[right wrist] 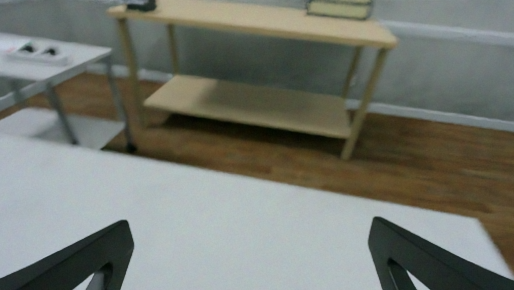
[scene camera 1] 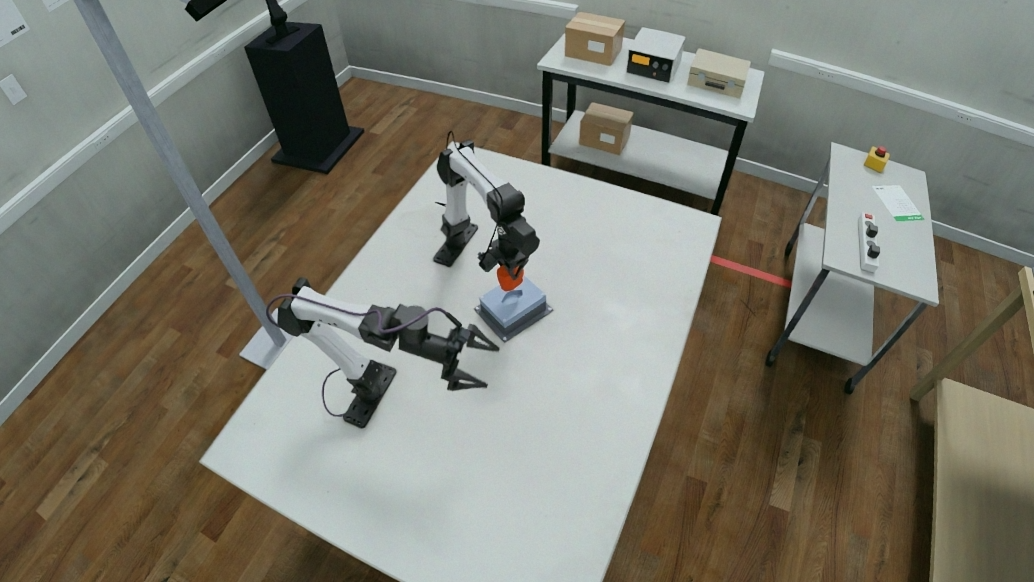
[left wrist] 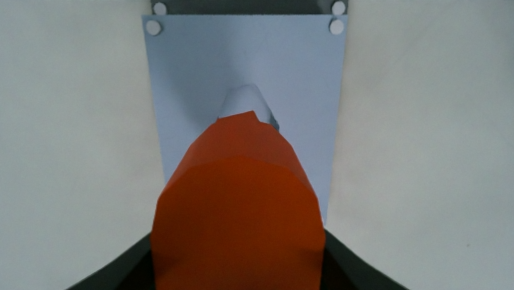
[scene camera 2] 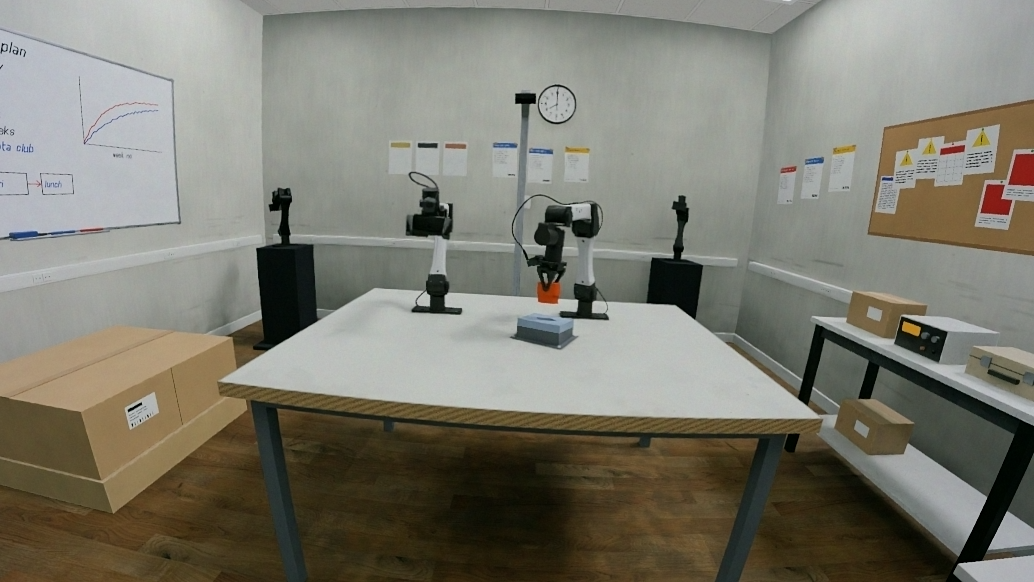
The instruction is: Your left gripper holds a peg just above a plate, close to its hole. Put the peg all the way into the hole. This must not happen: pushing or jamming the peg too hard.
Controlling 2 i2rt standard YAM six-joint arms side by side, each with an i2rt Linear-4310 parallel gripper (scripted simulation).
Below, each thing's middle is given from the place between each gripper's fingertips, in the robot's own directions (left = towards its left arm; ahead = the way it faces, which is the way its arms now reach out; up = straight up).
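My left hand (scene camera 1: 510,274) is 120 mm above the pale blue plate (scene camera 1: 512,305), and there's an orange peg (left wrist: 239,203) that's 20 mm below my left hand.
As for my right hand (scene camera 1: 494,366), it's 19 cm above the orange peg, 39 cm to the right of it and 10 cm past it. The pale blue plate, counting from my right hand, is 30 cm below, 39 cm to the left and 10 cm behind.
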